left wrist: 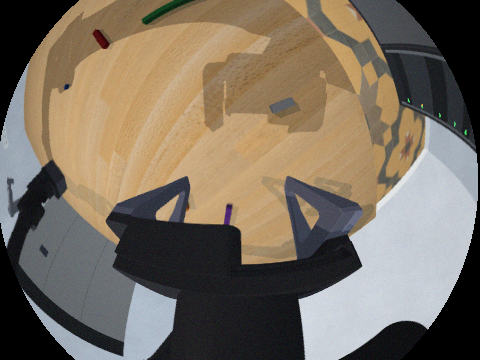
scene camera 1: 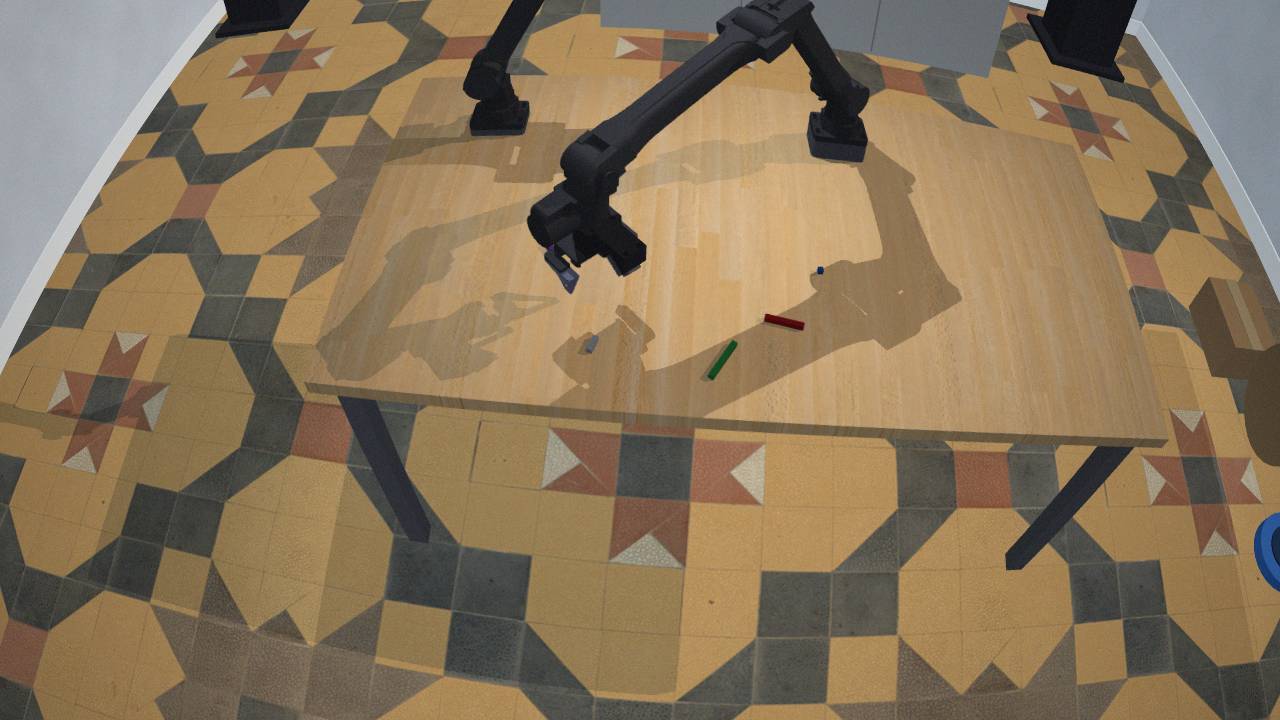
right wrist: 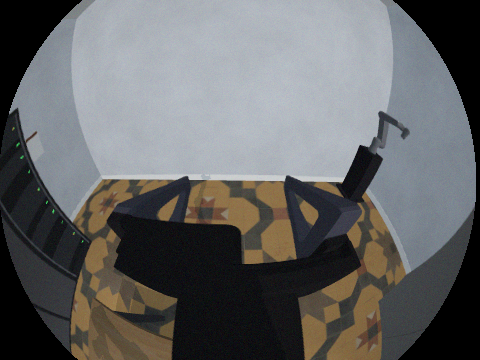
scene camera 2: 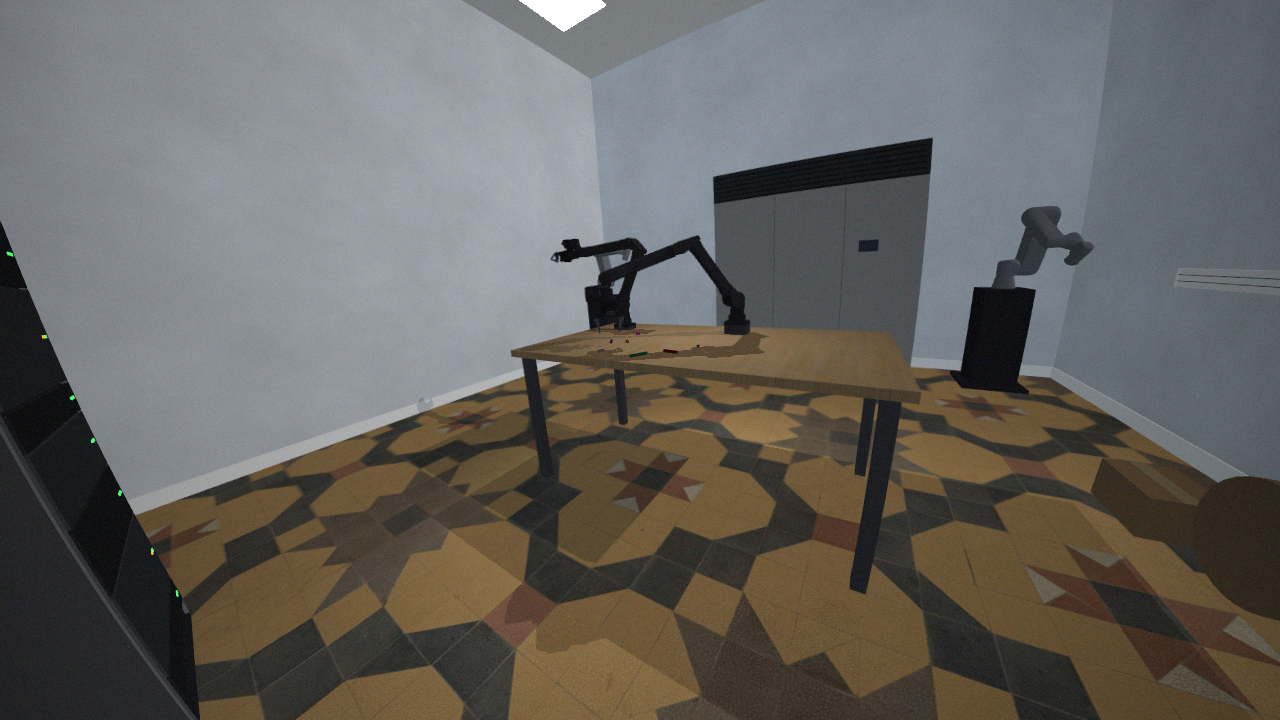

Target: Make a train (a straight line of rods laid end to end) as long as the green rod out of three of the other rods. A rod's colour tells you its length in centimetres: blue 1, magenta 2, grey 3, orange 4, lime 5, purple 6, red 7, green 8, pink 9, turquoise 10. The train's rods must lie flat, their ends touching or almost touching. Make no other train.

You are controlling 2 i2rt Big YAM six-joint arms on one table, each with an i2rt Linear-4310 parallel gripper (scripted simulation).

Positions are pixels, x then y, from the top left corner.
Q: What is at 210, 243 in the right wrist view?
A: My right gripper.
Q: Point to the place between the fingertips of my left gripper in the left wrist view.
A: At 237, 181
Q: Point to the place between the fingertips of my left gripper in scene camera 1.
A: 592, 276
